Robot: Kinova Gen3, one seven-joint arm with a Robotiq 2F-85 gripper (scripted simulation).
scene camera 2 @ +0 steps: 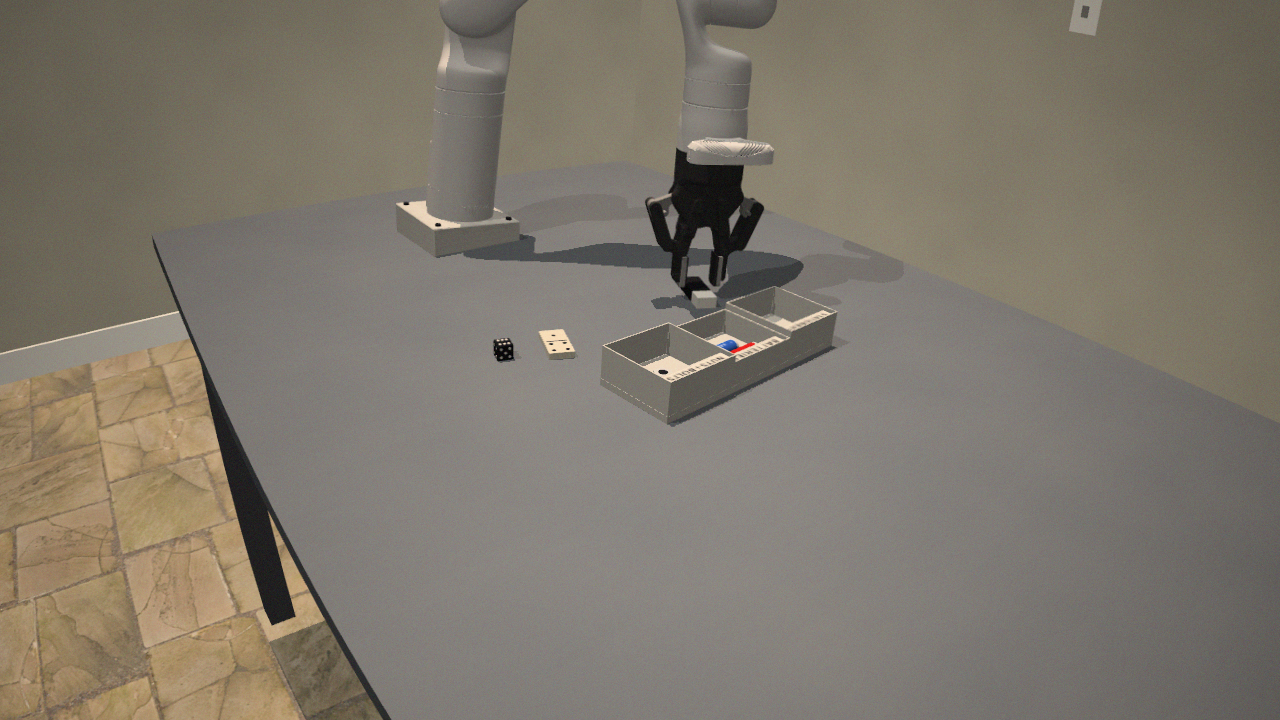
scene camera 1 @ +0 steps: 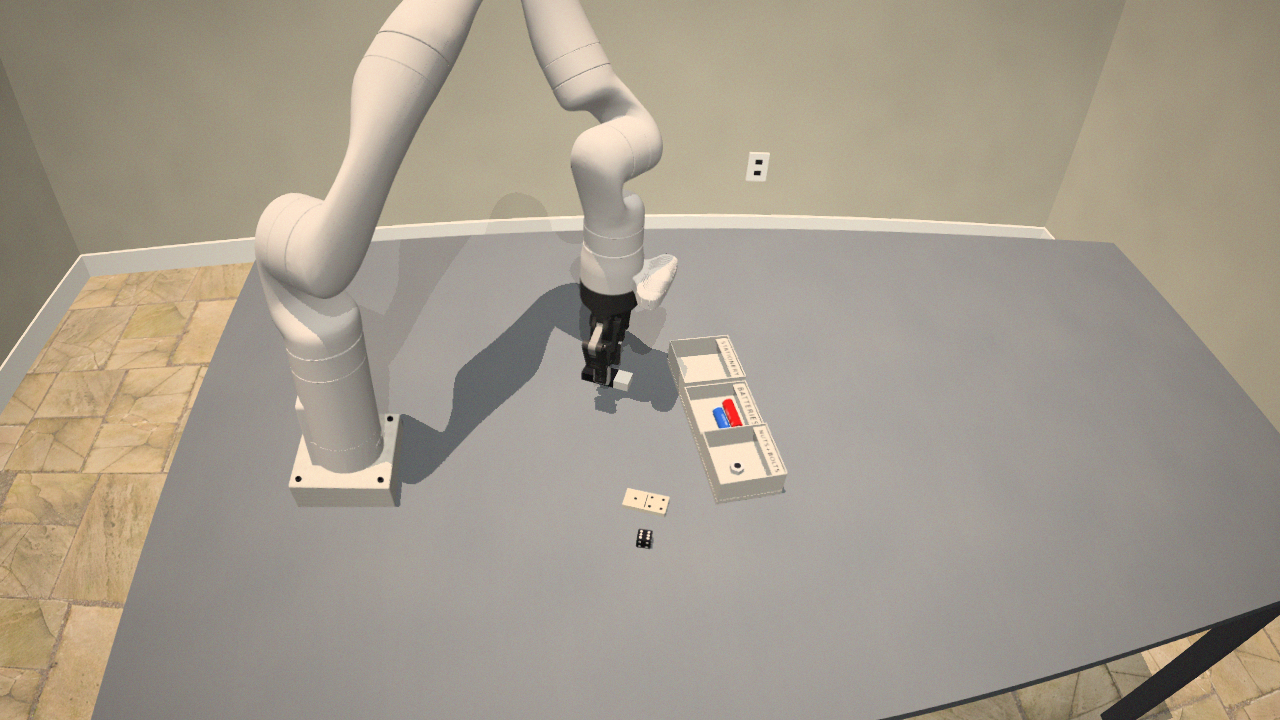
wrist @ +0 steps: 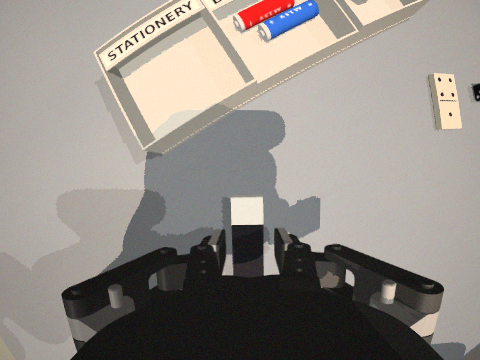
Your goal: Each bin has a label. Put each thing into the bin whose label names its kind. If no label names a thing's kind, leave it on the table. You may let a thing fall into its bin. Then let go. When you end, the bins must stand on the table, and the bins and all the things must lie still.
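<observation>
The gripper [scene camera 2: 697, 284] is visible, and the gripper also appears in scene camera 1 [scene camera 1: 607, 372] and in the wrist view [wrist: 250, 241]. A cream domino [scene camera 1: 654, 504] is present; scene camera 2 shows the cream domino [scene camera 2: 556, 344] as well. A bin row [scene camera 1: 708, 381] is visible, and the wrist view also shows the bin row [wrist: 187, 70].
</observation>
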